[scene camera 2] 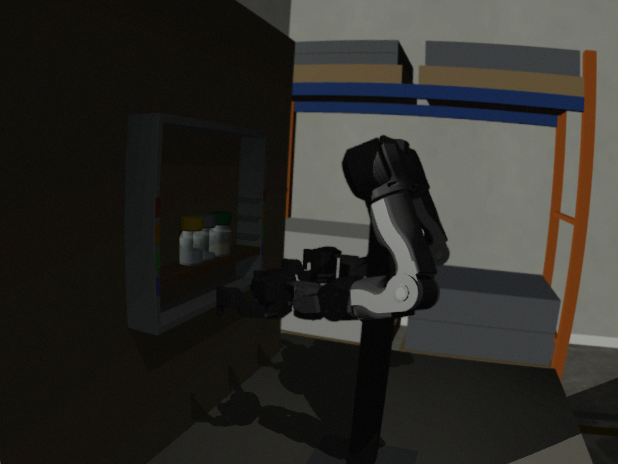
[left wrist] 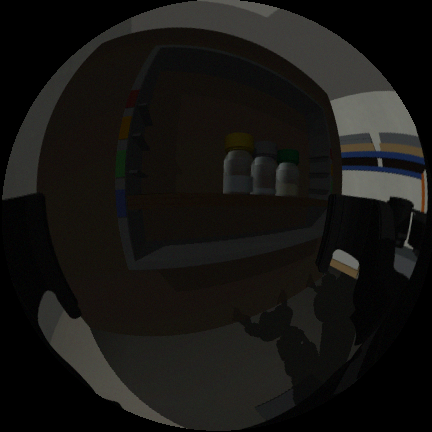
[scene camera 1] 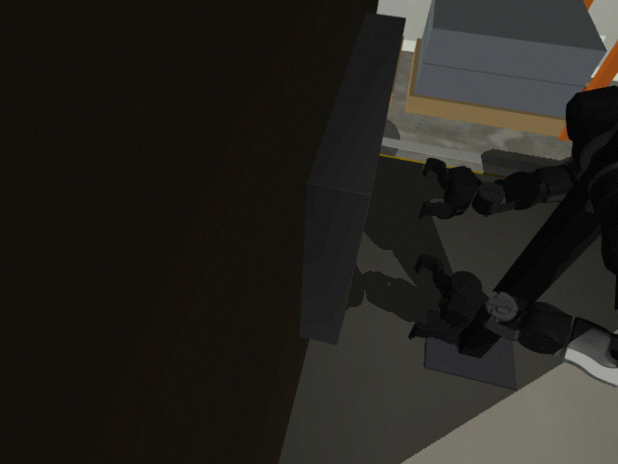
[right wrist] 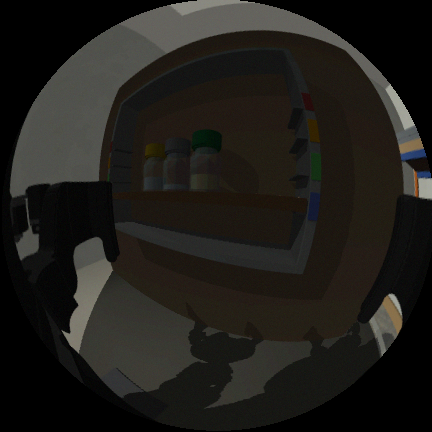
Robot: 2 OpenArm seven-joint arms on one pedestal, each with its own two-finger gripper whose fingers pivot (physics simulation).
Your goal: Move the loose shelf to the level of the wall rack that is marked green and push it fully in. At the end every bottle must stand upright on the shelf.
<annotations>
same spot on dark brown wall: point(left wrist: 76, 167) = point(scene camera 1: 277, 372)
</annotations>
